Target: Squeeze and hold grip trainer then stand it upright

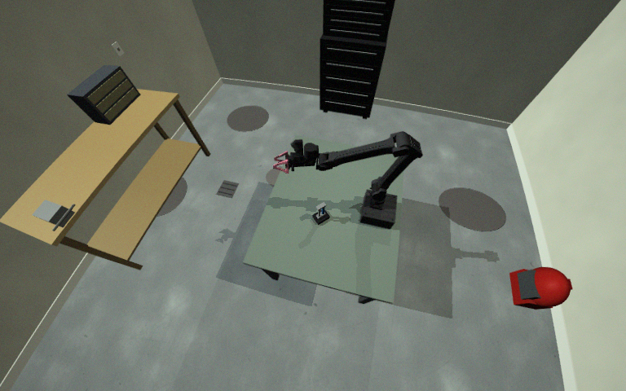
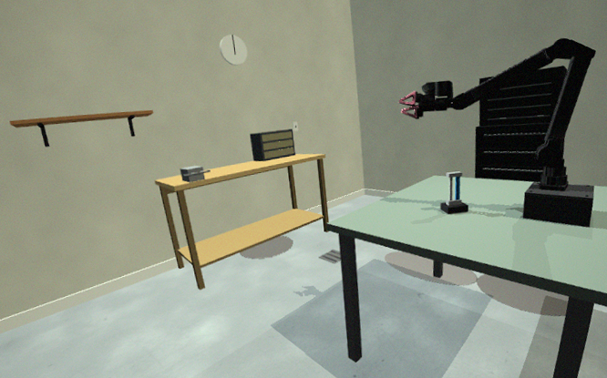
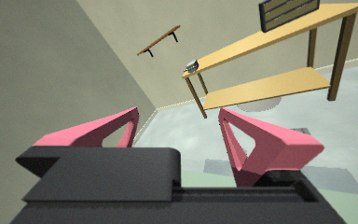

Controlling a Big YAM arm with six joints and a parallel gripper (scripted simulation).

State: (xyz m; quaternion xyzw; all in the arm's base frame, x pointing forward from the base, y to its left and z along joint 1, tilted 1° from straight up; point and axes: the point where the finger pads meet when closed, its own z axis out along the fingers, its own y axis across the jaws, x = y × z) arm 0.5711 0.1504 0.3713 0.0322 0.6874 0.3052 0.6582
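The thin bar is 24 cm behind my hand, 3 cm to the left of it and 37 cm below it. The rest, counted from my hand: grip trainer: 24 cm behind, 2 cm to the left, 38 cm below.
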